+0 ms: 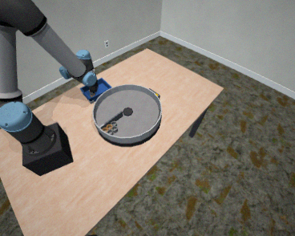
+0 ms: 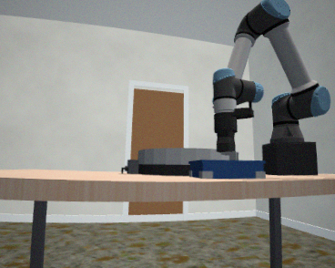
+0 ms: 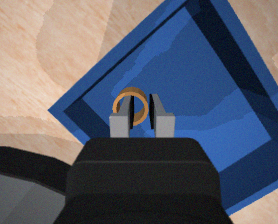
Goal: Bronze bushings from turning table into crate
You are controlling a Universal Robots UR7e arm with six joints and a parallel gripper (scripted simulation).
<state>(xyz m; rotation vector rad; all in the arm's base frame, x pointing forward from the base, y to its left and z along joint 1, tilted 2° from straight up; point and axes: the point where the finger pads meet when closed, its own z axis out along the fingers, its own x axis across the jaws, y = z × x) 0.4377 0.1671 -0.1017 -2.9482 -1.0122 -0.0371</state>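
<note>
Now: the blue crate 50 mm ahead of my hand, 10 mm to the left of it and 10 mm below it. The rest, counted from my hand: grey turning table: 330 mm to the right, 20 mm ahead, 20 mm above.
</note>
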